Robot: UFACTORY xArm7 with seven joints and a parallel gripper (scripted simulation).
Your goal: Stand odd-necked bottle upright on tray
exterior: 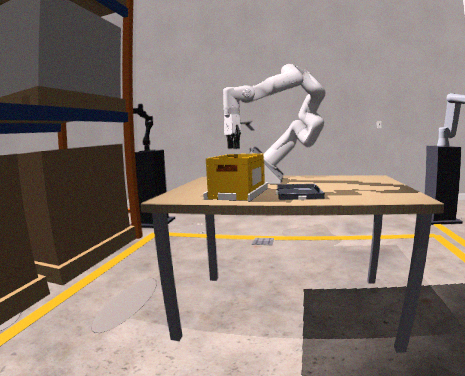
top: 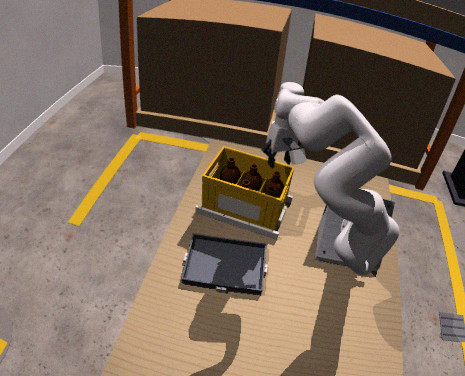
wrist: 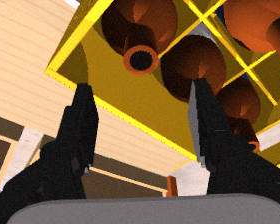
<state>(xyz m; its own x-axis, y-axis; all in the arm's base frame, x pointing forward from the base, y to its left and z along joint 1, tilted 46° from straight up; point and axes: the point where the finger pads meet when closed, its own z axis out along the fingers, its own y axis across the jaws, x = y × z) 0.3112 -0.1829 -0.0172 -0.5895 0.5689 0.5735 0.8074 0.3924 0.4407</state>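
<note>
My gripper is now 9 cm short of the yellow crate, 3 cm to the right of it and 14 cm above it. The rest, counted from my hand: dark grey tray: 10 cm ahead, 31 cm to the left, 21 cm below.
</note>
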